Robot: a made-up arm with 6 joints.
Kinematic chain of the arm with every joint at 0, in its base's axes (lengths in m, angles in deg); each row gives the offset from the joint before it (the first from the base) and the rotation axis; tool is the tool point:
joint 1: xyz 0 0 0.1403 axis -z
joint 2: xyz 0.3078 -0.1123 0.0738 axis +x
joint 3: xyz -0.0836 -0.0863 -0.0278 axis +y
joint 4: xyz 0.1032 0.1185 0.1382 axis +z
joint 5: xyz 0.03 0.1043 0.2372 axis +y
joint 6: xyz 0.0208 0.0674 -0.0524 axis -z
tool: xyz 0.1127 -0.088 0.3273
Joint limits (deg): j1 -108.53..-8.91 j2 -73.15..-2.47 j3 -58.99..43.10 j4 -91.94..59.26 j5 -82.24..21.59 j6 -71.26..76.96
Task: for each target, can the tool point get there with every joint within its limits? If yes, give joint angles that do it. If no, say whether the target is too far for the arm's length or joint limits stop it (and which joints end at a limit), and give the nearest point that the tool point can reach.
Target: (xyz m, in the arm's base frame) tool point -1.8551 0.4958 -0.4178
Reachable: no: too far | nearest point -0.6756 0.3655 0.0827 | short by 1.288 m
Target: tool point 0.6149 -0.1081 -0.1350
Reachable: no: joint limits stop it (at a limit: joint 1, joint 2, joint 3, joint 4, joint 5, joint 6) | nearest point 0.5685 0.1926 -0.0118 | short by 0.328 m
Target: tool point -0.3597 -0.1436 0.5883
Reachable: yes | joints -83.36 -30.04 -47.63 -21.77 -39.50 -40.68
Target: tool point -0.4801 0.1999 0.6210
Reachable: yes | joints -92.21 -29.72 -22.73 18.85 9.30 -53.61
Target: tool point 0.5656 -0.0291 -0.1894
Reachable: no: joint limits stop it (at a limit: joint 1, joint 2, joint 3, joint 4, joint 5, joint 6) | nearest point 0.5685 0.1926 -0.0118 | short by 0.284 m
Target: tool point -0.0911 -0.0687 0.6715
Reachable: yes | joints -39.58 -8.06 -24.52 19.41 -71.17 -1.54
